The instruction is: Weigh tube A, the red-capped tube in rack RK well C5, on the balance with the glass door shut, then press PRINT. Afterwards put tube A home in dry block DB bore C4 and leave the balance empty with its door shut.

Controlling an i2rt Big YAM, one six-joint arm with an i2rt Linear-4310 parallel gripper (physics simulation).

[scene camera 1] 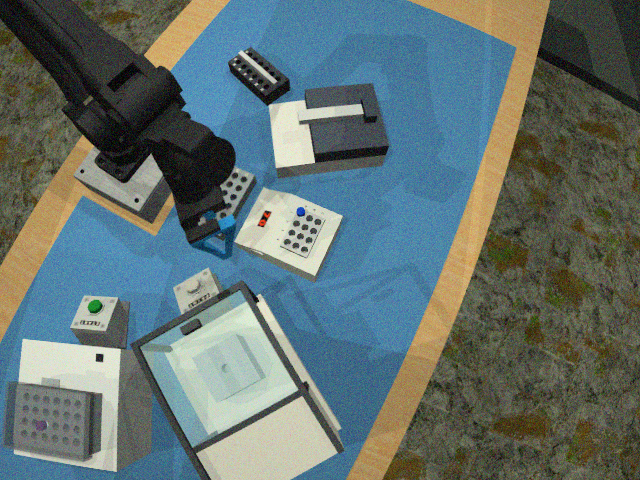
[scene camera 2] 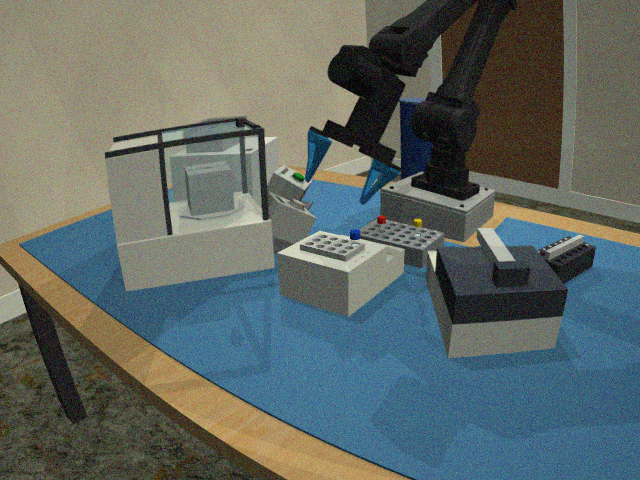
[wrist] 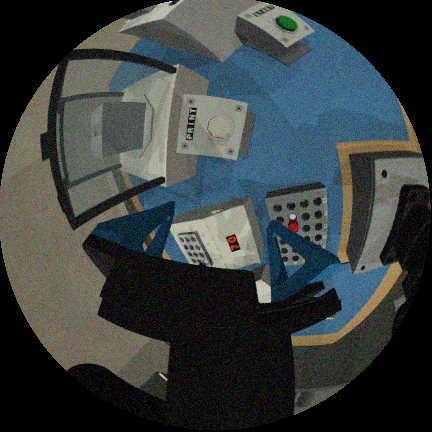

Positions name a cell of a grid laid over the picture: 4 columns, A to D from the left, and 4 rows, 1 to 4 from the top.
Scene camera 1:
my gripper: B2
glass-box balance: B4
PRINT button: B3
white unit with green button: A4
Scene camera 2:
my gripper: C2
glass-box balance: B2
PRINT button: B2
white unit with green button: B2
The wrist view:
my gripper: C3
PRINT button: B2
white unit with green button: B1
